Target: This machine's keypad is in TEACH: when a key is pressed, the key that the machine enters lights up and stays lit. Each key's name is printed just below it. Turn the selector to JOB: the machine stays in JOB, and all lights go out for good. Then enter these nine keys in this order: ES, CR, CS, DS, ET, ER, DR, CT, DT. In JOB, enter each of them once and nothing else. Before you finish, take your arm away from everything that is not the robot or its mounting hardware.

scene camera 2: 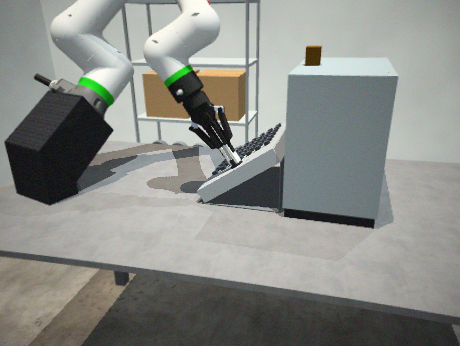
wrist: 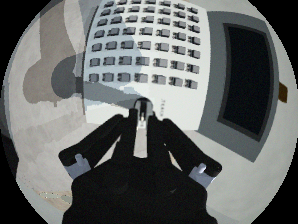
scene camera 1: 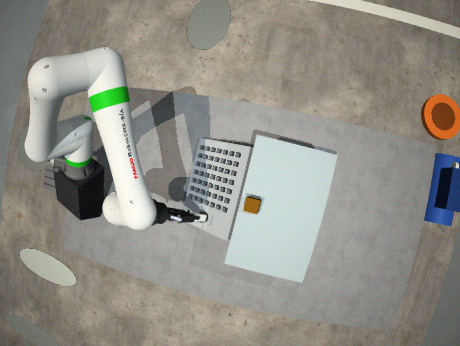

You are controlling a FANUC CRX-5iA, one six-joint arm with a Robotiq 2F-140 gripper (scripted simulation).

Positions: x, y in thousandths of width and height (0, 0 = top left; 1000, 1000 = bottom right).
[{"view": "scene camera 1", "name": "pale blue machine cabinet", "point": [638, 527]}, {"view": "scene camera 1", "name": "keypad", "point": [479, 649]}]
